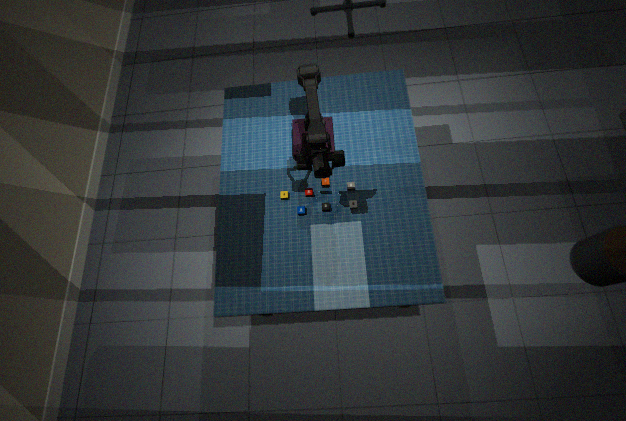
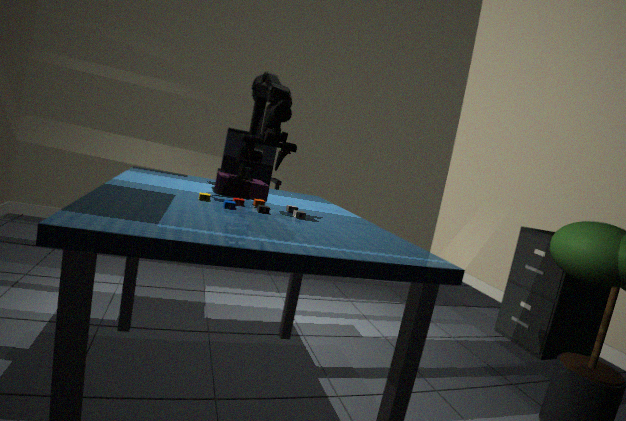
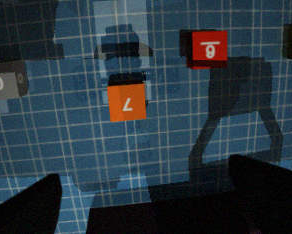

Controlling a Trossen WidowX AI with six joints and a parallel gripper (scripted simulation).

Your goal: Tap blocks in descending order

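Right now my gripper tip is 140 mm short of the blue block, 90 mm to the left of it and 120 mm above it. The rest, counted from my gripper tip: red block 60 mm ahead, 60 mm to the right, 120 mm below; orange block 10 mm ahead, 10 mm to the left, 120 mm below; grey block 20 mm ahead, 120 mm to the left, 120 mm below.
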